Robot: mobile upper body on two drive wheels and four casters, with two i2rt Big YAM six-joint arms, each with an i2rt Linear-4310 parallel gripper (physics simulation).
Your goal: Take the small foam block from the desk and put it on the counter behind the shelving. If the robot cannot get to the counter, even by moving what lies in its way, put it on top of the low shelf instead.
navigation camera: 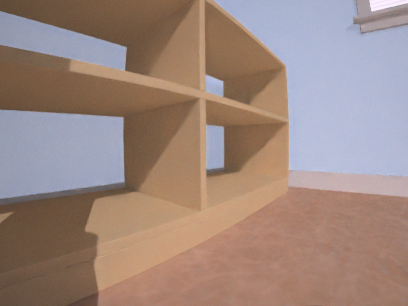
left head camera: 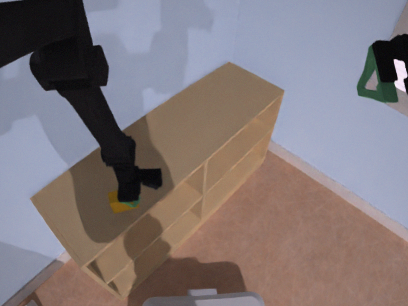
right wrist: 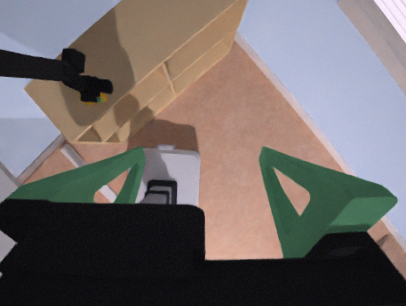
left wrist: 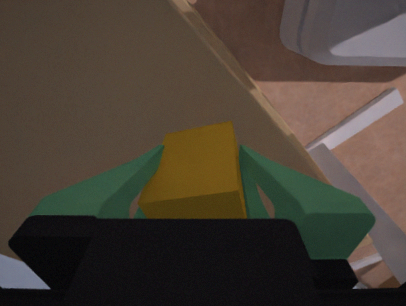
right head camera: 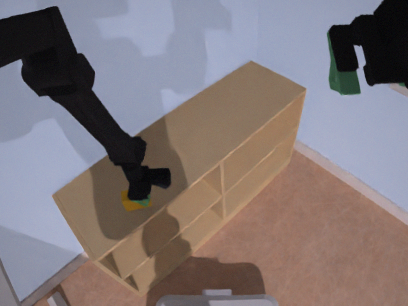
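Note:
The small foam block is orange-yellow and sits between the green fingers of my left gripper, which is shut on it. The block is over the top of the low wooden shelf, towards its near-left end in the head views. Whether its underside touches the top is hidden. My right gripper is open and empty, away from the shelf at the upper right of the head views. The desk and the counter do not show.
The robot's grey base is on the floor in front of the shelf. Blue walls meet in the corner behind the shelf. A white bar lies by the shelf's near end. A window is at the upper right.

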